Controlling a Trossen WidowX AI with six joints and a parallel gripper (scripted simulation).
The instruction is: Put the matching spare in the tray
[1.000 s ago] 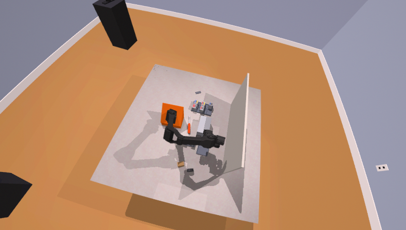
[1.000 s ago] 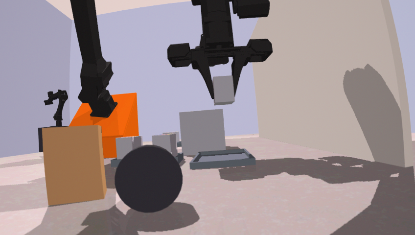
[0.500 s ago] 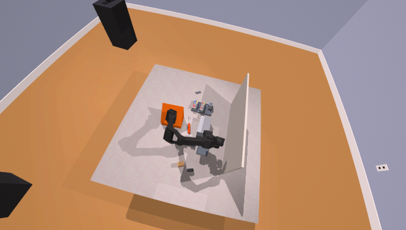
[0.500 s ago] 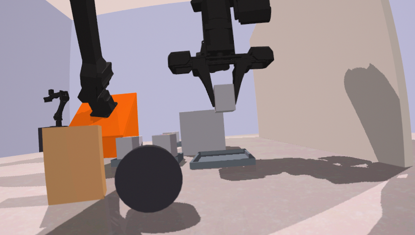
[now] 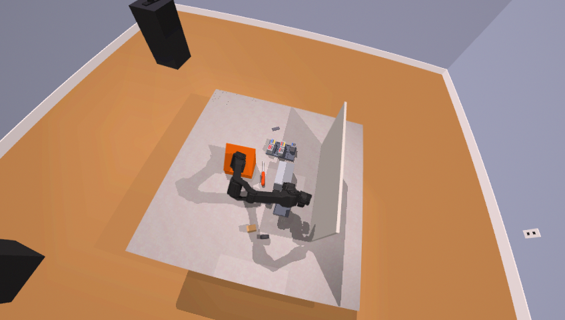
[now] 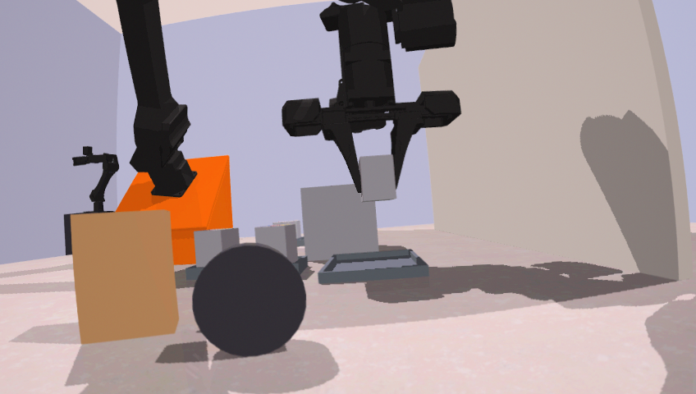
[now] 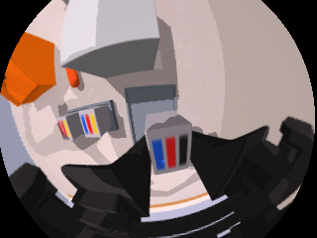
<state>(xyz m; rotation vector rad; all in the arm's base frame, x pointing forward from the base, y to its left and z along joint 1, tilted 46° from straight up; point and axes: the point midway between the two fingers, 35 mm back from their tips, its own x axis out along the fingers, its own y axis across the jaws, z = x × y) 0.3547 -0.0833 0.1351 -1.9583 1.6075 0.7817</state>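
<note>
Right now my gripper tip is 8 cm above the blue-grey tray and 1 cm past it. Round my gripper tip: dark cylinder 21 cm to the right, 6 cm below, 6 cm behind; grey mounted unit 18 cm to the left, 6 cm behind, 3 cm below; grey spare 2 cm above.
</note>
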